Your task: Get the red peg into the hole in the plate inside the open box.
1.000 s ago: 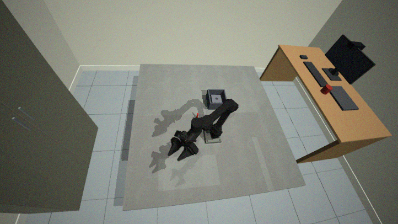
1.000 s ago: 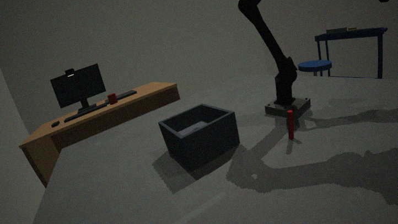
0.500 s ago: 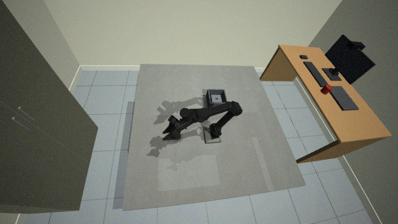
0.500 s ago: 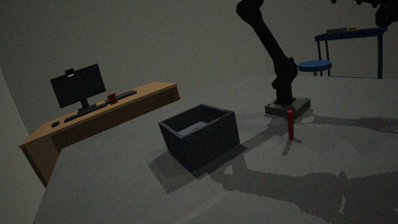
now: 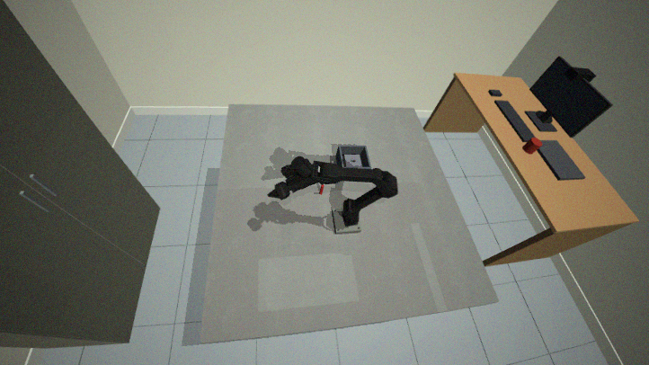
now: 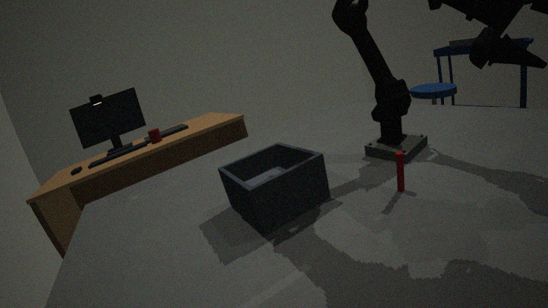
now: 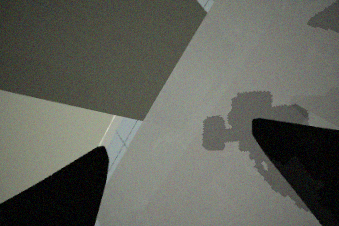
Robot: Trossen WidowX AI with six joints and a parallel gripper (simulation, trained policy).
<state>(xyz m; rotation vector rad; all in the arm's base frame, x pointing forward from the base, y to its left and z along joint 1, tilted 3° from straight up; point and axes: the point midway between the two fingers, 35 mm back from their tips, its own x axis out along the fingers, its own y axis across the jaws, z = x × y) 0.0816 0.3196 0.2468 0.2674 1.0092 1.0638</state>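
Right now my gripper tip is 250 mm to the left of the red peg, 200 mm above it and 90 mm short of it. From my gripper tip the other things lie so: light plate: 470 mm to the right, 230 mm ahead, 190 mm below; then dark box: 470 mm to the right, 230 mm ahead, 210 mm below.
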